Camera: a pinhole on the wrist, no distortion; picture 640 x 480 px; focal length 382.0 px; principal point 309.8 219.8 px. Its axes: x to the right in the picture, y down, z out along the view. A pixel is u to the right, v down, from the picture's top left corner.
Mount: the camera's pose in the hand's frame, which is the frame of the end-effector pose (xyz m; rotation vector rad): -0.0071 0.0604 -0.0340 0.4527 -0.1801 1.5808
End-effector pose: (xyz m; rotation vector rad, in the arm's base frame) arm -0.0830 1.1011 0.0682 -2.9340 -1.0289 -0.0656
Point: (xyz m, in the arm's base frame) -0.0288 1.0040 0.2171
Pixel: behind the camera
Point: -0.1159 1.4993 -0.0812
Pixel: 20 55
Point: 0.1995 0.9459 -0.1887
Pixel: outside the picture
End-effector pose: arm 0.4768 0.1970 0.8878 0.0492 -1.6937 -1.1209
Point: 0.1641 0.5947 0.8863
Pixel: 493 340
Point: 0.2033 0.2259 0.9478
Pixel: 288 94
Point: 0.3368 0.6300 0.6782
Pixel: outside the picture
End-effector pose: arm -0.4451 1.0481 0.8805 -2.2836 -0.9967 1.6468
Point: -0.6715 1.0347 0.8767
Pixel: 255 342
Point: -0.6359 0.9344 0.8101
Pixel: 445 350
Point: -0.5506 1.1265 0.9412
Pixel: outside the picture
